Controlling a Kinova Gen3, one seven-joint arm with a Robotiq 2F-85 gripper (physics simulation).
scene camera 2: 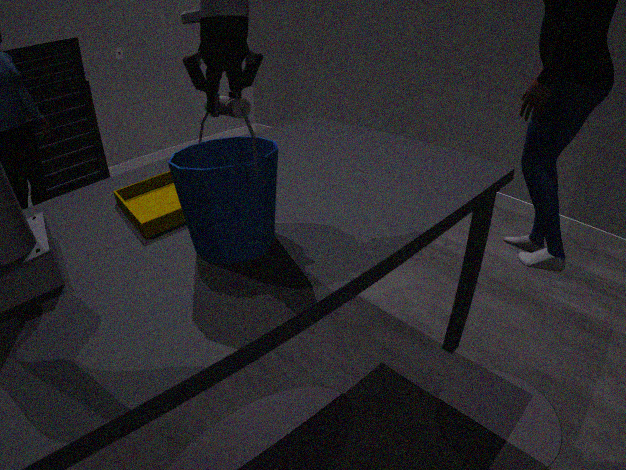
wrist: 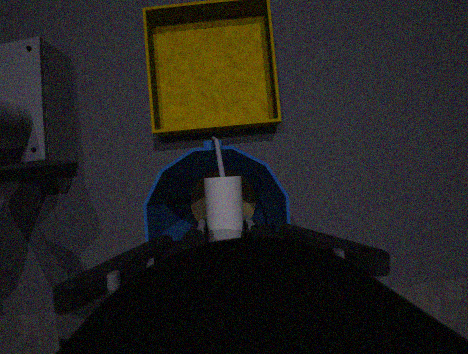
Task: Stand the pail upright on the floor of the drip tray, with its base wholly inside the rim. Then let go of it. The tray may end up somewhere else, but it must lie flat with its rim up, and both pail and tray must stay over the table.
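Places are measured from the arm's base along level axes (x down, y left, z ahead), in metres.
Pixels of known places: gripper, fingertip midpoint: [scene camera 2: 224, 115] [wrist: 225, 227]; arm's base at its link origin: [scene camera 2: 15, 251] [wrist: 11, 124].
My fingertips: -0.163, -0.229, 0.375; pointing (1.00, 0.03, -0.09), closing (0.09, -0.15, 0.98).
Note:
Ahead of a thing's pixels: the offset from my fingertips to its top centre, as dx, dy, dz. "pt": to the spot under its first point. Level surfaces: height alone.
The blue pail {pt +0.114, -0.075, -0.062} [scene camera 2: 230, 202] [wrist: 170, 222] stands upright on the table {dx +0.230} [scene camera 2: 343, 187], beside the yellow drip tray {+0.197, +0.275, +0.019} [scene camera 2: 157, 202] [wrist: 212, 75]. The tray lies flat with its rim up and looks empty. In the scene view the pail hides part of it. The pail's wire handle is raised, with a pale cylindrical grip {-0.031, -0.006, +0.000} [scene camera 2: 238, 106] [wrist: 223, 202] at its top. My gripper [scene camera 2: 225, 104] [wrist: 225, 227] points down above the pail and is shut on this grip, one finger on each side. In the wrist view the gripper body hides the near part of the pail.
The robot's base mount [scene camera 2: 30, 283] [wrist: 20, 75] is on the left, to one side of the tray and pail. The table's dark edge [scene camera 2: 313, 311] runs diagonally in front of the pail. A person [scene camera 2: 548, 151] stands beyond the table at right, and a dark slatted panel [scene camera 2: 60, 116] is behind at left.

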